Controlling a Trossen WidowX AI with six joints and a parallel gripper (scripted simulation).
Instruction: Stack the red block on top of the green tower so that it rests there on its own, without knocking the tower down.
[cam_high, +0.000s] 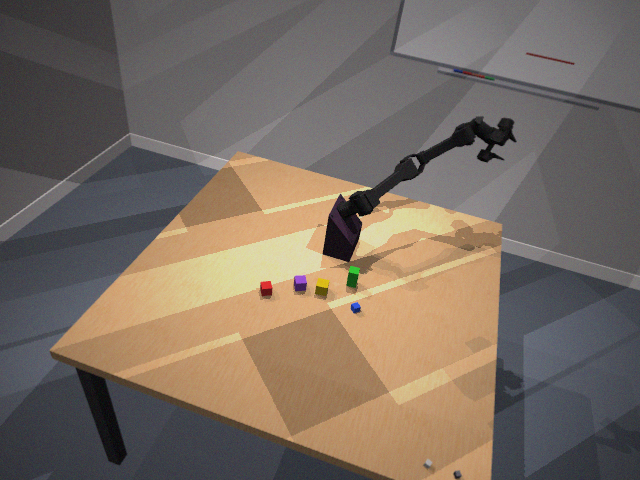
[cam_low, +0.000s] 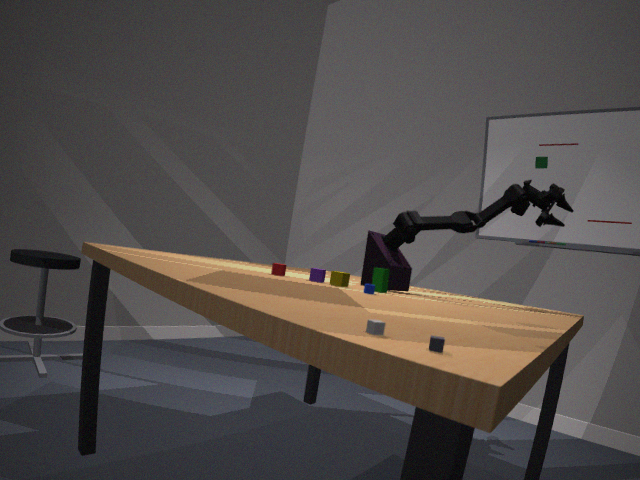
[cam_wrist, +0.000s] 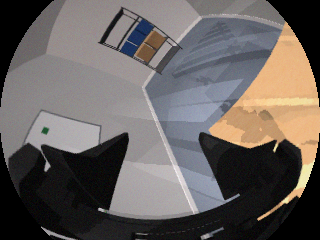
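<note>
Right now my gripper tip is 870 mm short of the red block, 610 mm to the left of it and 340 mm above it. Round my gripper tip: purple block: 790 mm ahead, 520 mm to the right, 340 mm below; then yellow block: 770 mm ahead, 440 mm to the right, 340 mm below; then small blue block: 790 mm ahead, 300 mm to the right, 350 mm below.
</note>
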